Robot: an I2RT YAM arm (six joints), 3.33 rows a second.
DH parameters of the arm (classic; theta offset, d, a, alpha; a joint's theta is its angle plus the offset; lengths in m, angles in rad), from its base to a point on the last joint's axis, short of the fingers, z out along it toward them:
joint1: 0 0.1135 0.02 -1.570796
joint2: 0 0 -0.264 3.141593
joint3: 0.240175 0 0.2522 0
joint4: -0.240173 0 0.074 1.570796
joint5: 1.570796 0 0 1.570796
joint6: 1.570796 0.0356 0 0
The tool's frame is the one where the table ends.
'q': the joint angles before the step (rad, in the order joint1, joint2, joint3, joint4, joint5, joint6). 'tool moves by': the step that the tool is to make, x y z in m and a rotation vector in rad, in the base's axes. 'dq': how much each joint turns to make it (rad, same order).
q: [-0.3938, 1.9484, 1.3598, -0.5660, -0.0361, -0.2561]
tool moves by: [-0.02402, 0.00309, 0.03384, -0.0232, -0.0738, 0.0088]
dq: [-0.0187, -0.1461, -0.0686, -0.0015, -0.0189, -0.0214]
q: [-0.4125, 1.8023, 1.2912, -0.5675, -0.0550, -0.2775]
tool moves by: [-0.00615, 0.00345, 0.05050, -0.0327, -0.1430, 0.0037]
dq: [-0.0006, -0.1068, 0.0429, -0.0047, -0.0254, 0.0111]
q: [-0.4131, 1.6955, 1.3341, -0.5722, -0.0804, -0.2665]
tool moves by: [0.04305, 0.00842, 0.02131, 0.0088, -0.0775, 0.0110]
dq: [0.0620, 0.1117, 0.1976, -0.0122, 0.0028, 0.0631]
